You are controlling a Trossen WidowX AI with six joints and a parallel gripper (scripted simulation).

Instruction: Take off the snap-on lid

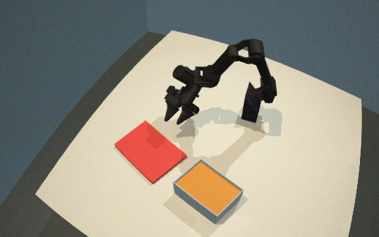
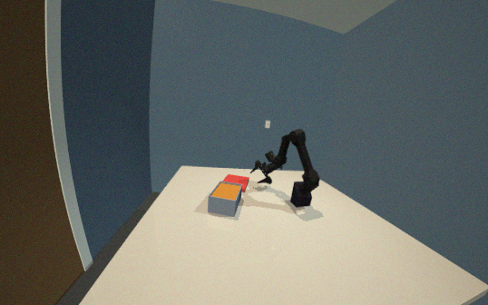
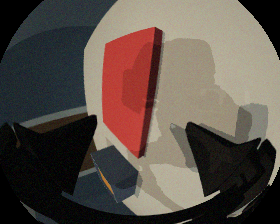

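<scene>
My gripper tip is 13 cm short of the red lid, 4 cm to the left of it and 5 cm above it. From my gripper tip the other things lie so: storage box 21 cm ahead, 25 cm to the left, 2 cm below.
</scene>
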